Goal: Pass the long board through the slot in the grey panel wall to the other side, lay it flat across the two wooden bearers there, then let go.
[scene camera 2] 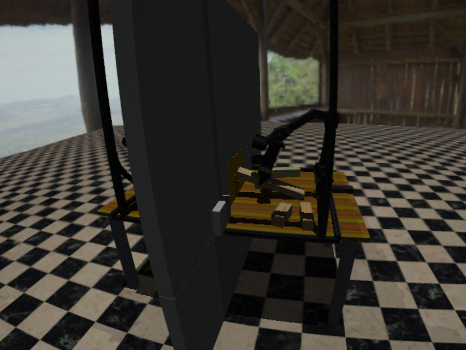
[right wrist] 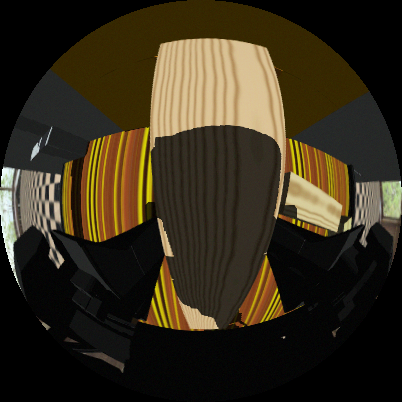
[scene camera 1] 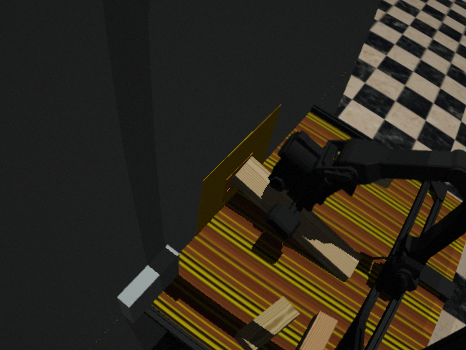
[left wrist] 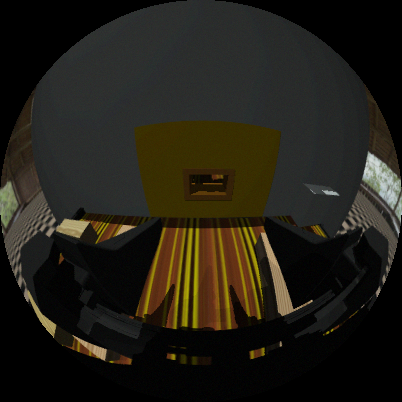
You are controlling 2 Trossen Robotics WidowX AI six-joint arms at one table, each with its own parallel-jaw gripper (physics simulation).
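Frame: origin at the left arm's base, x right, y back, z down, level; millimetres.
Where they show: left gripper, between the fingertips: [left wrist: 214, 222]; right gripper, between the fingertips: [scene camera 2: 260, 182] [right wrist: 214, 216]; right arm's base, origin of its link: [scene camera 1: 393, 283].
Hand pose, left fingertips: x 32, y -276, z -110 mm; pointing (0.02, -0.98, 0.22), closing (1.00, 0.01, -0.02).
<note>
After its pixels a point has its place.
The long board [scene camera 1: 252, 173] {z -111, x 42, y -519 mm} [scene camera 2: 287, 188] {z -38, x 62, y -734 mm} [right wrist: 217, 85] {z -105, x 42, y -537 mm} is pale wood, partly shadowed. My right gripper [scene camera 1: 280, 200] {z -53, x 37, y -602 mm} [right wrist: 214, 216] {z -53, x 37, y -602 mm} is shut on it, above the striped table. Its far end is close to the slot in the yellow area of the grey panel wall [scene camera 1: 60, 125] {z -531, x 425, y -482 mm} [scene camera 2: 170, 125] {z -430, x 645, y -482 mm} [left wrist: 200, 75] {z -276, x 20, y -433 mm}; I cannot tell whether it enters. The slot frame [left wrist: 186, 185] {z -64, x -7, y -430 mm} shows in the left wrist view. My left gripper [left wrist: 214, 222] {z -110, x 32, y -276 mm} is open and empty, facing the wall. Beyond its fingers lie a pale wooden bar [left wrist: 278, 280] {z -19, x 126, y -250 mm} and a yellowish block [left wrist: 75, 229] {z -28, x -253, y -316 mm}; I cannot tell which pieces are the bearers.
On the right arm's side, a yellowish block [scene camera 1: 277, 317] {z -28, x 239, y -732 mm} [scene camera 2: 282, 214] {z -28, x 301, y -730 mm} and a pinkish block [scene camera 1: 320, 332] {z -25, x 213, y -822 mm} [scene camera 2: 306, 215] {z -25, x 292, y -824 mm} lie on the striped table [scene camera 1: 200, 272] {z 19, x 236, y -545 mm}. Another yellowish piece [scene camera 2: 286, 172] [right wrist: 315, 200] lies farther back. A light grey block [scene camera 1: 139, 286] {z -81, x 371, y -499 mm} [scene camera 2: 219, 217] {z -56, x 413, y -510 mm} sits by the wall.
</note>
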